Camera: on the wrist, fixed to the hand. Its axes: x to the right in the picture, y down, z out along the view.
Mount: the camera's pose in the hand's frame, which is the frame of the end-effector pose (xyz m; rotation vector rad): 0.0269 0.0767 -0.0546 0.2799 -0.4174 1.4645
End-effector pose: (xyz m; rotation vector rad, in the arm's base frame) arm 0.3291 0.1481 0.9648 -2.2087 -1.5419 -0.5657
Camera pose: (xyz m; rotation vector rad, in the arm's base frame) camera 0.4042 0.1159 1.0188 -2.5363 0.1773 0.5438
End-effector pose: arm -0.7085 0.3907 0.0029 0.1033 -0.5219 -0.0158
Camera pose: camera -0.6588 0.4710 -0.0229 -0.0310 -0.9146 1.4949
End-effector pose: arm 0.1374 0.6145 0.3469 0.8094 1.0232 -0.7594
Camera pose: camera 0.1879 0.6946 0.3221 1.2851 -0.1975 0.2311
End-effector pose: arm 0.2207 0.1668 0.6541 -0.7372 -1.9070 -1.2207
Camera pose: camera 0.2807 0.1478 0.7291 -1.8087 -1.1528 0.1300
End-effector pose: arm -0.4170 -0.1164 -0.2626 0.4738 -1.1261 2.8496
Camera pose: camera -0.4685 -0.1380 -0.3430 -0.1008 0.5575 -1.5435
